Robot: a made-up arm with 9 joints. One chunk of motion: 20 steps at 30 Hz.
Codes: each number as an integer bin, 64 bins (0 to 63) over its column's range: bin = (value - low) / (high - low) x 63, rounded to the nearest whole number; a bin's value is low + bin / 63 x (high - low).
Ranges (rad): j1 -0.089..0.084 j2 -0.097..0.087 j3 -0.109..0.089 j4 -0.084..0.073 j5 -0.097..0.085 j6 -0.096..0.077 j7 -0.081..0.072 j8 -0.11..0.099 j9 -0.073..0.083
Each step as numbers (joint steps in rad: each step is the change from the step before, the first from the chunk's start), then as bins.
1 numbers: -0.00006 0.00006 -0.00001 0.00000 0.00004 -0.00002 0.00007 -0.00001 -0.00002
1 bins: 32 33 35 34 34 35 33 33 29
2 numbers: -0.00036 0.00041 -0.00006 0.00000 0.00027 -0.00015 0.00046 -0.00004 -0.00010
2 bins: 32 33 35 34 34 35 34 33 29
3 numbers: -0.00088 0.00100 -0.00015 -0.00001 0.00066 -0.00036 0.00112 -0.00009 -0.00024
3 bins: 32 34 35 34 34 35 34 33 29
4 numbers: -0.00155 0.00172 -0.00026 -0.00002 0.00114 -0.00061 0.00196 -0.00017 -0.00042
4 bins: 32 34 35 34 34 35 34 33 29
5 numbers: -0.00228 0.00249 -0.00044 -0.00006 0.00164 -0.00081 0.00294 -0.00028 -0.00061
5 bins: 32 34 35 34 34 35 35 33 29
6 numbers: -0.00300 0.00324 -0.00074 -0.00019 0.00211 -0.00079 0.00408 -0.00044 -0.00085
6 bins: 31 34 34 34 34 35 35 33 29
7 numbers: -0.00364 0.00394 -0.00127 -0.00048 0.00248 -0.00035 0.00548 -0.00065 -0.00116
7 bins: 31 35 34 34 34 35 36 33 29
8 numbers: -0.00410 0.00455 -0.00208 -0.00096 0.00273 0.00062 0.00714 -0.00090 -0.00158
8 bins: 31 35 34 33 35 35 36 33 29
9 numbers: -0.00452 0.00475 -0.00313 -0.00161 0.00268 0.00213 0.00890 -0.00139 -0.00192
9 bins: 31 35 34 33 35 36 37 33 29
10 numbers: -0.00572 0.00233 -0.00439 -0.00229 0.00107 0.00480 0.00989 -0.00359 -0.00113
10 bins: 30 34 33 33 34 37 37 32 29
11 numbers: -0.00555 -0.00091 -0.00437 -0.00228 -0.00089 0.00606 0.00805 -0.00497 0.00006
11 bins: 30 33 33 33 33 37 37 32 30
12 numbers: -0.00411 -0.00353 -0.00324 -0.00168 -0.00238 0.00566 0.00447 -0.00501 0.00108
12 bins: 31 32 34 33 33 37 35 32 30
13 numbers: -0.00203 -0.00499 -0.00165 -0.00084 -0.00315 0.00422 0.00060 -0.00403 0.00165
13 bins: 32 32 34 33 32 36 34 32 30
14 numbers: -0.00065 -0.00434 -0.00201 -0.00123 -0.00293 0.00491 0.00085 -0.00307 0.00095
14 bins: 32 32 34 33 33 37 34 32 30
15 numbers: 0.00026 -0.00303 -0.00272 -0.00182 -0.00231 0.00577 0.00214 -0.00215 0.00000
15 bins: 33 32 34 33 33 37 34 33 29
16 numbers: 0.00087 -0.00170 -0.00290 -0.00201 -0.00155 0.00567 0.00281 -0.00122 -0.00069
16 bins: 33 33 34 33 33 37 35 33 29
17 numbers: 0.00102 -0.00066 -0.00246 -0.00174 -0.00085 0.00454 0.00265 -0.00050 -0.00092
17 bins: 33 33 34 33 33 37 34 33 29
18 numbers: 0.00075 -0.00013 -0.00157 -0.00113 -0.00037 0.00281 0.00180 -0.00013 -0.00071
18 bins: 33 33 34 33 33 36 34 33 29
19 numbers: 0.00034 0.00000 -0.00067 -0.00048 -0.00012 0.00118 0.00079 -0.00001 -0.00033
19 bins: 33 33 34 34 34 35 34 33 29
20 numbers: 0.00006 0.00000 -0.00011 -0.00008 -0.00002 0.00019 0.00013 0.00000 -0.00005
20 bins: 32 33 35 34 34 35 33 33 29
